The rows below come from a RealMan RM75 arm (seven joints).
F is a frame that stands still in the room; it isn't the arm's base.
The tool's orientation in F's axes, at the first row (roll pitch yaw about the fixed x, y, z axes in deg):
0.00 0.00 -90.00
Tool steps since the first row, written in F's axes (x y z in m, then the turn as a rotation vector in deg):
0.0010 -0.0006 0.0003 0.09 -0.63 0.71
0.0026 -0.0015 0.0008 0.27 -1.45 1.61
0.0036 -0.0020 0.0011 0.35 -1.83 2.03
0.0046 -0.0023 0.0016 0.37 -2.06 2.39
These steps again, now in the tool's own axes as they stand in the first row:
0.0006 0.0010 0.0003 0.63 0.09 0.71
0.0015 0.0026 0.0008 1.45 0.27 1.61
0.0020 0.0036 0.0011 1.83 0.35 2.03
0.0023 0.0046 0.0016 2.06 0.37 2.39

